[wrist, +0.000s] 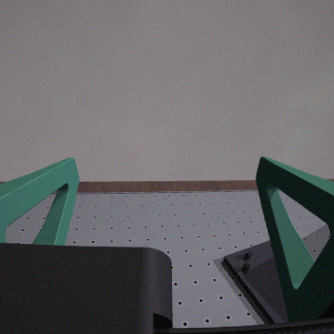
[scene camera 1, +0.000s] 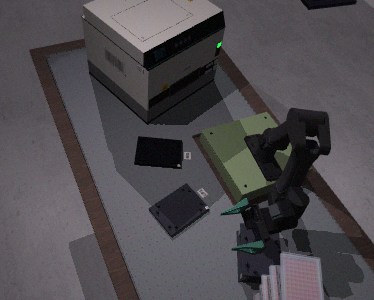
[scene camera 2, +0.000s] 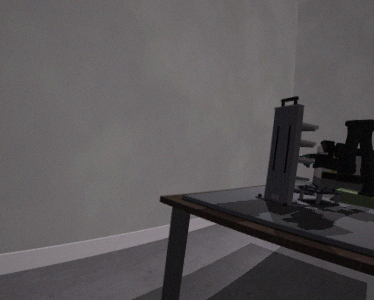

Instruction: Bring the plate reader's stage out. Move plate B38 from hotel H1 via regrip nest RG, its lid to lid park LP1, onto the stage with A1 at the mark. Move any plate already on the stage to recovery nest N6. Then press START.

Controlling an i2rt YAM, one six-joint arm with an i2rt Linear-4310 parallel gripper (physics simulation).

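Frame: origin at the arm's base, x up, y right, z ahead, level; millimetres.
Where they show: gripper, fingertip midpoint: [wrist: 167,167] [scene camera 1: 226,231]; arm's base, link origin: [scene camera 1: 263,157] [scene camera 2: 366,195].
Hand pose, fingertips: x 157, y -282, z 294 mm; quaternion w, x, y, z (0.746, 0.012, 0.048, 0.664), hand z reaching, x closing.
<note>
Things, the pixels of their centre, and the offset from my fingertips. Level surfaces: height alone.
- plate reader, body centre: [scene camera 1: 154,46] [scene camera 2: 342,169] dz -35, dx -39, dy +813 mm
- grey hotel tower, body centre: [scene camera 2: 291,151] dz -47, dx +15, dy -244 mm
- dark nest, body centre: [scene camera 1: 259,252] [scene camera 2: 319,194] dz -131, dx -166, dy -34 mm
- lid park LP1, body centre: [wrist: 298,288] [scene camera 1: 179,208] dz +52, dx -194, dy +189 mm
- Recovery nest N6, body centre: [scene camera 1: 158,151] dz +53, dx -195, dy +426 mm
- perforated board, surface height: dx -204 mm
The plate reader [scene camera 1: 150,65] stands at the back, a green light on its front; no stage shows outside its slot. Pink plates [scene camera 1: 301,277] sit stacked at different heights at the bottom right, their labels unreadable. The grey hotel tower [scene camera 2: 284,150] stands upright, its shelves facing the arm. My gripper [scene camera 1: 228,231] [wrist: 167,167] is open and empty, above and left of the dark nest [scene camera 1: 250,267] beside the hotel; that nest's label is hidden. The lid park LP1 [scene camera 1: 179,210] [wrist: 260,272] is bare and lies ahead to the right in the wrist view. Recovery nest N6 [scene camera 1: 159,152] is black and bare.
The green base block [scene camera 1: 232,150] carries the black arm, between the reader and the hotel. A brown wooden edge [scene camera 1: 82,175] [wrist: 165,186] borders the perforated board [scene camera 1: 125,220] [wrist: 150,220]. In the second scene view the table's leg [scene camera 2: 176,255] shows.
</note>
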